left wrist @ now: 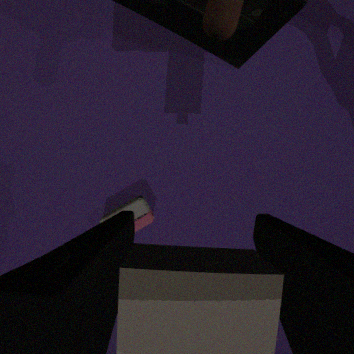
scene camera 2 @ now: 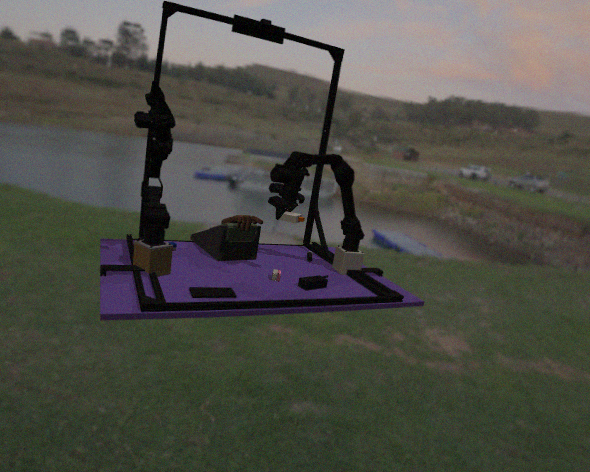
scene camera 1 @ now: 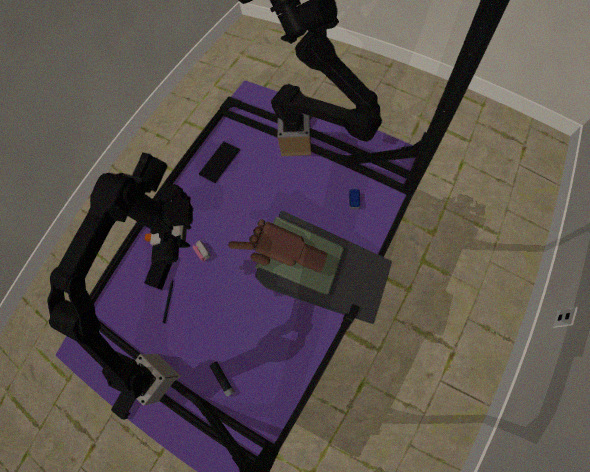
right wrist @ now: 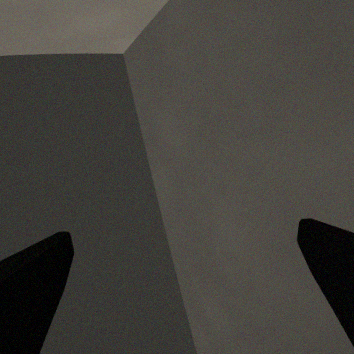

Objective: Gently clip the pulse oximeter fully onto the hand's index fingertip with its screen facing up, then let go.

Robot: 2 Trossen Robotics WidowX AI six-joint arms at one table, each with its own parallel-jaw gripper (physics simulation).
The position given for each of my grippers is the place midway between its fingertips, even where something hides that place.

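Grey plate (left wrist: 243,43). My left gripper (scene camera 1: 189,237), (left wrist: 194,223) and (scene camera 2: 280,218). My right gripper (scene camera 2: 157,88) and (right wrist: 186,236), open, holding nothing.
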